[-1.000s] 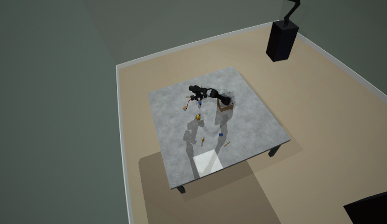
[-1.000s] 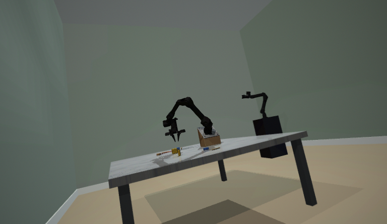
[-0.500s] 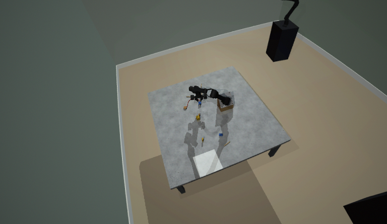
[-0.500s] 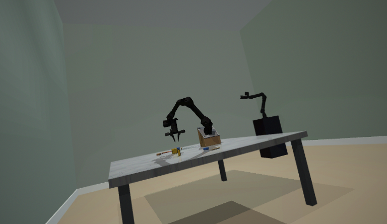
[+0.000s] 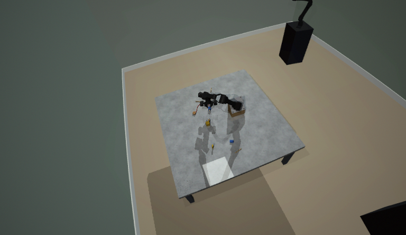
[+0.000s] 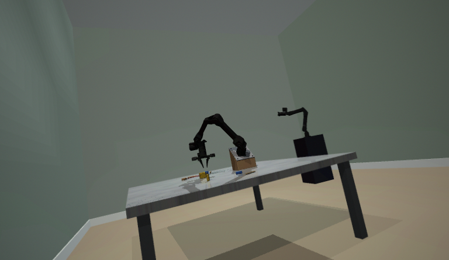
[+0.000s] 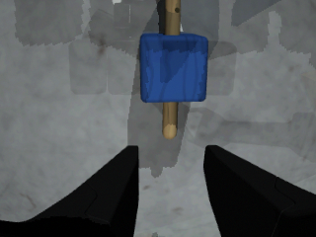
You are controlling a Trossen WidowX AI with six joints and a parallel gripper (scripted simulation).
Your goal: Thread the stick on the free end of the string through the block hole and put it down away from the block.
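The blue cube is 4 cm below my gripper tip, 3 cm to the right of it and 1 cm behind it. Round my gripper tip: thin wooden stick (5 cm below, 4 cm to the right, 1 cm behind); round wooden button (18 cm ahead, 5 cm below, 1 cm to the right).
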